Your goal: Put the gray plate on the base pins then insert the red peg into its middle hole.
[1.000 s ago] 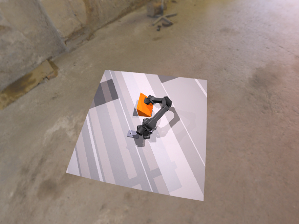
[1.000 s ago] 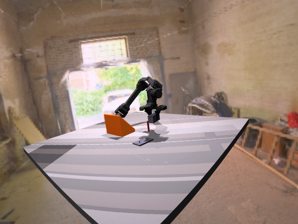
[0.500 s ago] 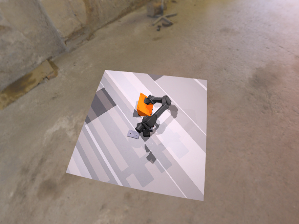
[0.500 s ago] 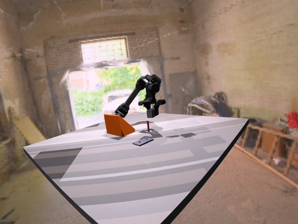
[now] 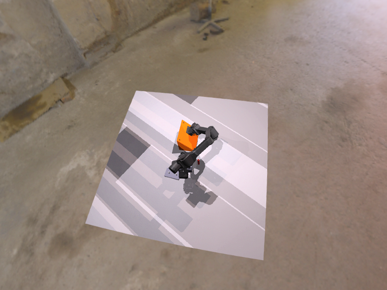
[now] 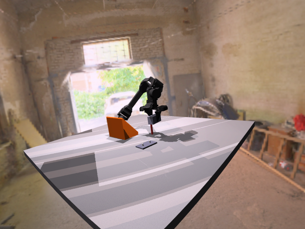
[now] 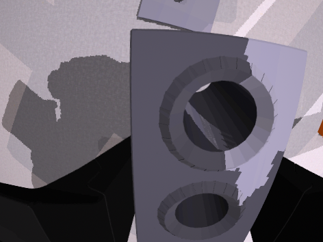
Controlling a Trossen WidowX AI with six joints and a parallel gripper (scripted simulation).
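My gripper tip is 10 mm short of the base, 110 mm to the left of it and 120 mm above it. Also, from my gripper tip: red peg: 110 mm behind, 70 mm to the left, 90 mm below; gray plate: 30 mm above.
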